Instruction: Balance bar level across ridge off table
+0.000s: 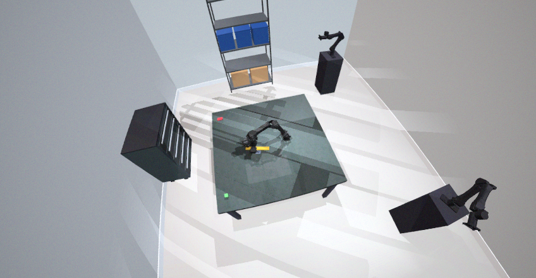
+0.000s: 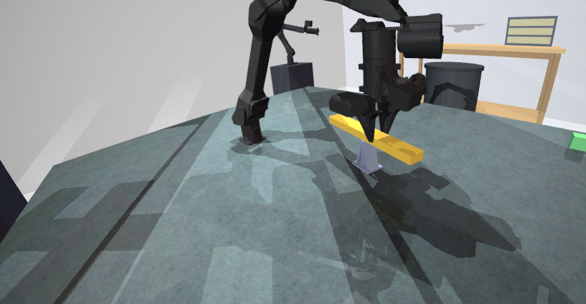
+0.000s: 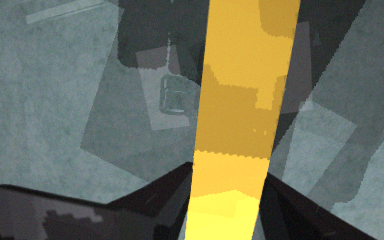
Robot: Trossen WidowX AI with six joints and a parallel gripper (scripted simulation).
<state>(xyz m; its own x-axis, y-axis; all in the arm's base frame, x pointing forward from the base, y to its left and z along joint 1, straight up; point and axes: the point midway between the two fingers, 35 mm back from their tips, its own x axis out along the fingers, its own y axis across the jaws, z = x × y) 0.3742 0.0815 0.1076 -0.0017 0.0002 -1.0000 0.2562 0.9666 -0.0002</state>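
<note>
The yellow bar is 30 mm behind my gripper tip and 10 mm to the left of it. Also, from my gripper tip: small red block (370 mm ahead, 580 mm to the right, 60 mm below); then small green block (370 mm ahead, 420 mm to the left, 60 mm below).
</note>
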